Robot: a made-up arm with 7 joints. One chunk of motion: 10 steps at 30 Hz.
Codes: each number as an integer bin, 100 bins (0 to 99) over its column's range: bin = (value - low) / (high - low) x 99, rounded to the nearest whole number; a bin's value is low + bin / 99 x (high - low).
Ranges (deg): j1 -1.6..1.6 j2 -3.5..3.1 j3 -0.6..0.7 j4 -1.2..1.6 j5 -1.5..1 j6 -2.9..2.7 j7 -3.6..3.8
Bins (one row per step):
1: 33 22 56 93 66 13 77
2: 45 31 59 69 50 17 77
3: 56 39 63 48 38 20 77
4: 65 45 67 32 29 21 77
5: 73 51 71 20 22 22 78
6: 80 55 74 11 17 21 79
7: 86 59 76 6 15 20 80
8: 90 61 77 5 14 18 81
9: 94 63 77 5 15 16 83
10: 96 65 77 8 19 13 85
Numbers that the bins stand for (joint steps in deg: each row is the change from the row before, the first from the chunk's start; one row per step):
1: -0.533 -2.033 0.135 1.430 0.167 -2.165 2.156
2: -0.145 -1.433 0.175 0.752 -0.237 -1.938 2.156
3: 0.210 -0.900 0.227 0.158 -0.540 -1.769 2.156
4: 0.501 -0.500 0.280 -0.295 -0.768 -1.712 2.156
5: 0.760 -0.100 0.332 -0.634 -0.944 -1.656 2.230
6: 0.986 0.167 0.372 -0.889 -1.071 -1.712 2.305
7: 1.180 0.433 0.398 -1.030 -1.121 -1.769 2.380
8: 1.309 0.567 0.411 -1.059 -1.146 -1.882 2.455
9: 1.438 0.700 0.411 -1.059 -1.121 -1.995 2.604
10: 1.503 0.833 0.411 -0.974 -1.020 -2.165 2.754

